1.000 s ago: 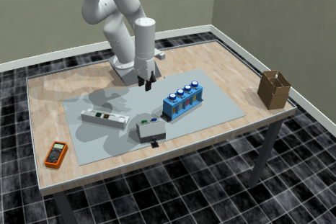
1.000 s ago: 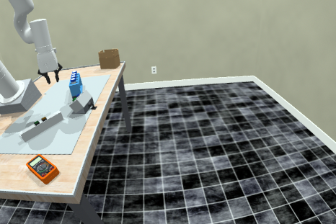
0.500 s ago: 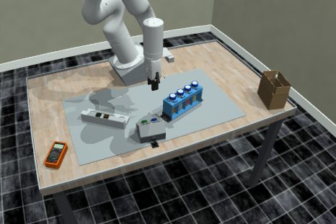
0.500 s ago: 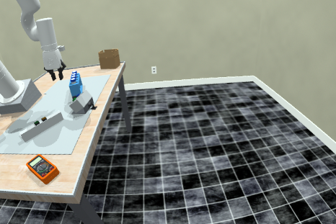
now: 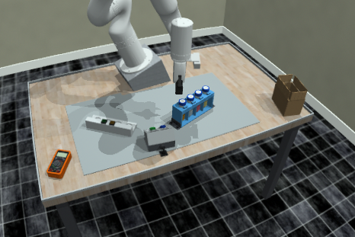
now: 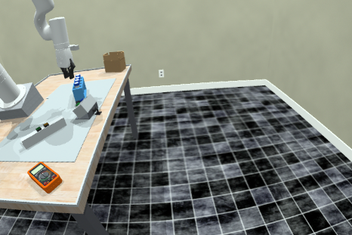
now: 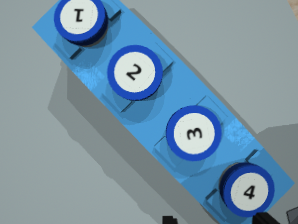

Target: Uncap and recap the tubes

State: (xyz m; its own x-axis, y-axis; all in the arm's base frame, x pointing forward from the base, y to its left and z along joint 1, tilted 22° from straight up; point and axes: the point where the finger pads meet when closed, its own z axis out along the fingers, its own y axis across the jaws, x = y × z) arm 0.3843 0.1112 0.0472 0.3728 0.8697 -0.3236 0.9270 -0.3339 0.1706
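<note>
Now: hand 30 mm short of the blue-and-white cap, 10 mm to the right of it and 60 mm above it. The rest, counted from my hand: green key 100 mm ahead, 160 mm to the right, 110 mm below; blue key 110 mm ahead, 110 mm to the right, 110 mm below; key housing 120 mm ahead, 130 mm to the right, 120 mm below.
</note>
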